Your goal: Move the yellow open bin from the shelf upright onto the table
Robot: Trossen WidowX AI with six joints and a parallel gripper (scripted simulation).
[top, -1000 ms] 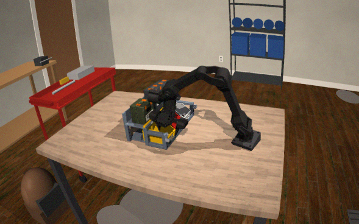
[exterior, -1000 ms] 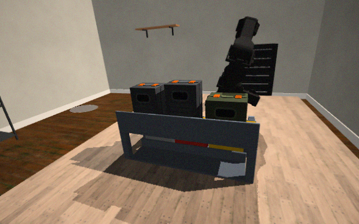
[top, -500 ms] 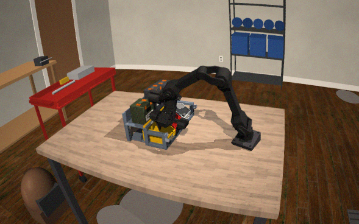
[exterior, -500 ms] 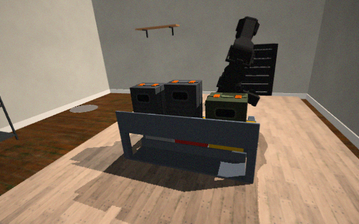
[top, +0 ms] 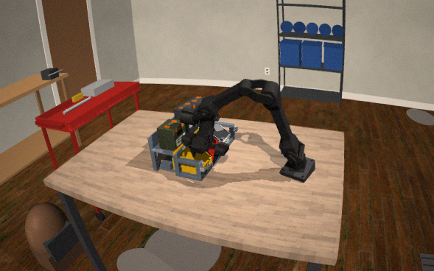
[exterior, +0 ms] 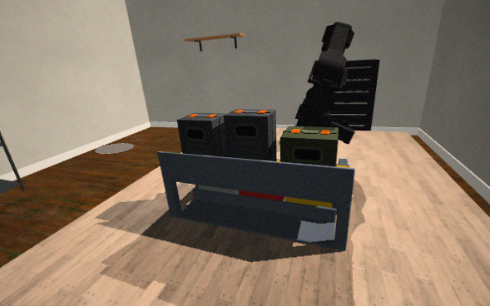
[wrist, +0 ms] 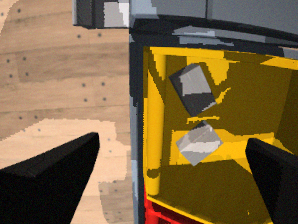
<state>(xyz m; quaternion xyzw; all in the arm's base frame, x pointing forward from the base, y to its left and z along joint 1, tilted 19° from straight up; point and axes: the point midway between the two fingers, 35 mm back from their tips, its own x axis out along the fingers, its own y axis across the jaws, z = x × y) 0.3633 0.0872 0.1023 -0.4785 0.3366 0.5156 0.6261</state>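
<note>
The yellow open bin lies 6 cm ahead of my hand and 4 cm below it. The rest, counted from my hand: green case (14 cm ahead, 1 cm to the left, 7 cm above); then red bin (7 cm ahead, 11 cm to the right, 4 cm below).
</note>
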